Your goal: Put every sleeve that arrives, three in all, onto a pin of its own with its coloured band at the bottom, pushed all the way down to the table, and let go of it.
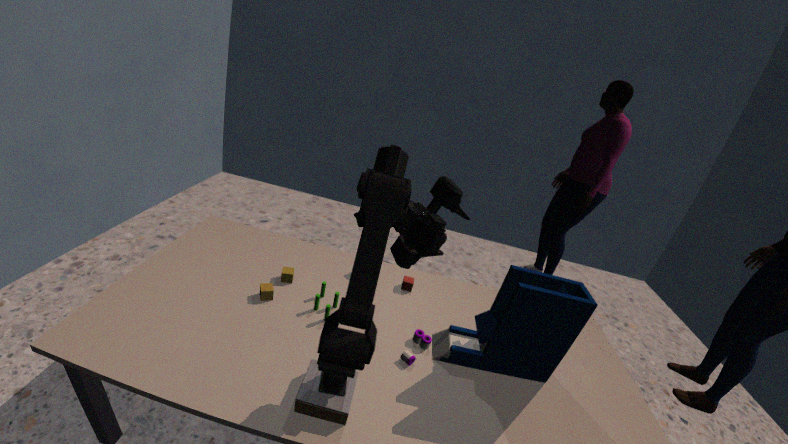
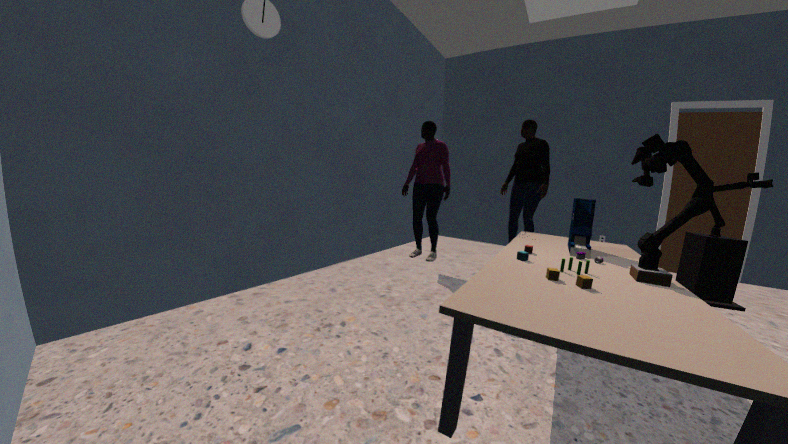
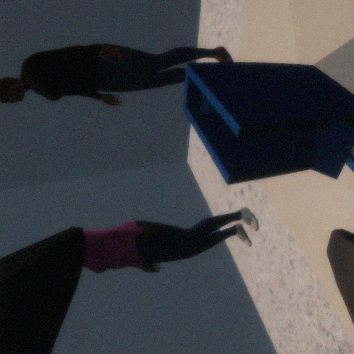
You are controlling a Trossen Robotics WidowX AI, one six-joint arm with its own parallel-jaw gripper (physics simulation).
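Observation:
Three sleeves with magenta bands lie on the table in front of the blue dispenser (image 1: 538, 326) (image 2: 582, 218) (image 3: 274, 116). Two sleeves (image 1: 418, 336) (image 1: 426, 340) stand side by side with magenta showing on top. The third sleeve (image 1: 408, 358) lies on its side. Several green pins (image 1: 323, 288) (image 2: 570, 262) stand upright left of the arm's base, all bare. My gripper (image 1: 454, 207) (image 3: 211, 243) is open and empty, held high above the table and pointing sideways toward the dispenser and the room, far from the sleeves and the pins.
Two yellow cubes (image 1: 287, 274) (image 1: 266, 291) lie left of the pins, and a red cube (image 1: 408, 283) lies behind the arm. A teal cube (image 2: 523, 255) lies near the table's far edge. A person in a magenta top (image 1: 586, 185) (image 2: 428, 185) and a dark figure (image 2: 529, 176) stand beyond the table.

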